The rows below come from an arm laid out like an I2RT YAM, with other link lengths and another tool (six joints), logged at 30 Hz.
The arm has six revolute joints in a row. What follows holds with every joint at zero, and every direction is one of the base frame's.
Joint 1 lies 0.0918 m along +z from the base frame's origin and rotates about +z.
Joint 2 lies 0.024 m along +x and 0.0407 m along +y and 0.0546 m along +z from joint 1 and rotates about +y.
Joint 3 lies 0.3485 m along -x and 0.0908 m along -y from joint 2 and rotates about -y.
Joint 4 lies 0.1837 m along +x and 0.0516 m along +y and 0.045 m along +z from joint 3 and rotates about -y.
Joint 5 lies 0.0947 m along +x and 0.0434 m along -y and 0.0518 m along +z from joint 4 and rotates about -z.
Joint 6 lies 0.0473 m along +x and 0.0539 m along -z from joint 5 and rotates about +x.
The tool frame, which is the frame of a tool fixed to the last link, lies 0.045 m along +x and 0.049 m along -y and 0.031 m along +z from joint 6; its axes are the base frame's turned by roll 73, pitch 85 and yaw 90 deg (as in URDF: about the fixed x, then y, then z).
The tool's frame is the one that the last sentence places.
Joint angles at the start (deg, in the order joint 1, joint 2, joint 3, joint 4, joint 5, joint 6):
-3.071 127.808 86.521 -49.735 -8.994 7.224
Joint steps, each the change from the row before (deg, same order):
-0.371 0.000 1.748 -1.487 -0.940 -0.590
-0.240 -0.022 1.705 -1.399 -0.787 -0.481
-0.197 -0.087 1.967 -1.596 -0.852 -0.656
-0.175 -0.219 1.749 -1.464 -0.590 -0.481
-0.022 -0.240 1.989 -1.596 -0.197 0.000
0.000 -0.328 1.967 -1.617 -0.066 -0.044
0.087 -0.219 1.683 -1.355 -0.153 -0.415
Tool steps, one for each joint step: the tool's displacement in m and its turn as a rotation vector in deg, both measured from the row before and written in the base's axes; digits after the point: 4 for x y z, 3 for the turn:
0.0034 -0.0011 0.0047 0.927 -0.411 0.196
0.0035 -0.0004 0.0049 0.765 -0.463 0.225
0.0041 0.0000 0.0063 0.814 -0.640 0.444
0.0032 -0.0003 0.0068 0.545 -0.642 0.299
0.0034 -0.0001 0.0080 0.152 -0.645 -0.019
0.0029 -0.0001 0.0088 0.016 -0.690 0.045
0.0029 0.0009 0.0072 0.093 -0.645 0.498

